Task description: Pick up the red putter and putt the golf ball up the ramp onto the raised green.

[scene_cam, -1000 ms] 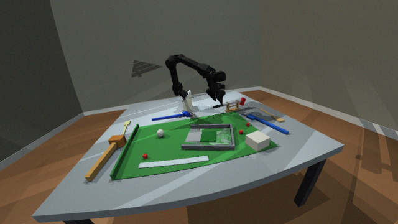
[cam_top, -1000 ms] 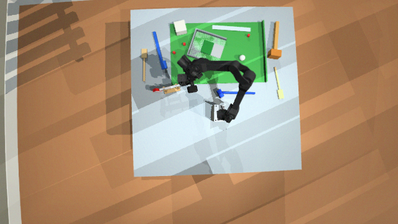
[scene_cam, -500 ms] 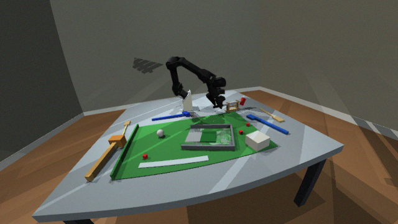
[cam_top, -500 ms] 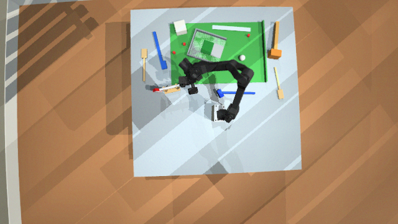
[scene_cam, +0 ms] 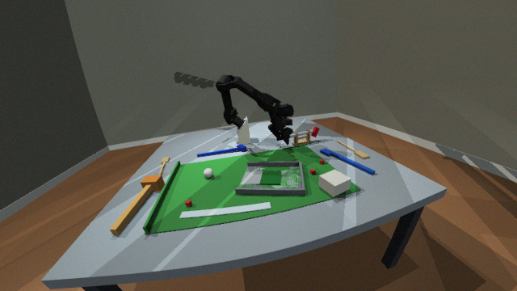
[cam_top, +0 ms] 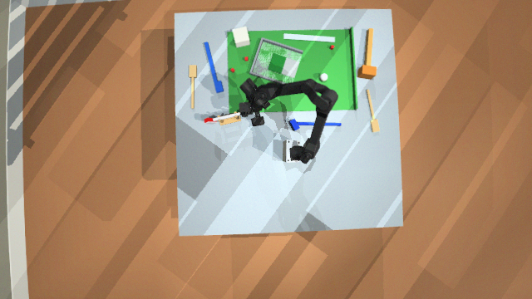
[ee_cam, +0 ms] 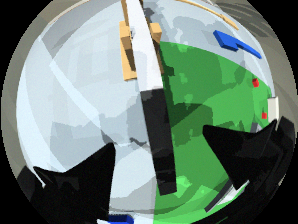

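Right now the blue putter is 11 cm behind my gripper tip, 34 cm to the right of it and 2 cm below it. Also, from my gripper tip: wooden rack (2 cm behind, 13 cm to the left); white block (44 cm ahead, 1 cm to the left, 1 cm below); green mat (22 cm ahead, 26 cm to the right, 4 cm below).
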